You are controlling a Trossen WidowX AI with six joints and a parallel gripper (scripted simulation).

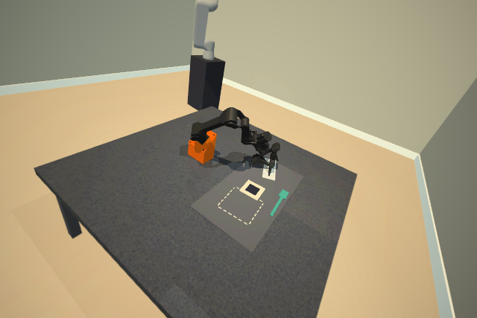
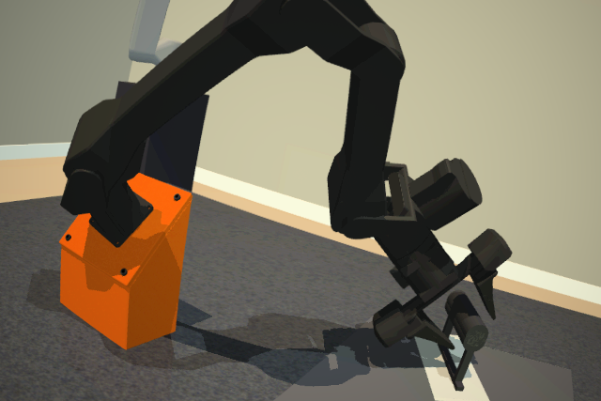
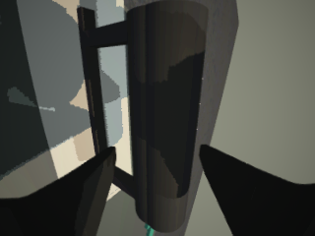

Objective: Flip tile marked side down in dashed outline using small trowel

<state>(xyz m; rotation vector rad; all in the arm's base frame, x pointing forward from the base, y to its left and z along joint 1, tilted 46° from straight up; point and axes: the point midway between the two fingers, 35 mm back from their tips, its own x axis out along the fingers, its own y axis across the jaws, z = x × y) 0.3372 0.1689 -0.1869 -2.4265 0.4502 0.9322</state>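
The dark handled tool is 1 cm behind my gripper tip, 1 cm to the right of it and 2 cm below it. Round my gripper tip: grey mat 4 cm ahead, 20 cm to the right, 8 cm below; cream tile 3 cm ahead, 23 cm to the right, 6 cm below; teal trowel 17 cm ahead, 16 cm to the right, 6 cm below.
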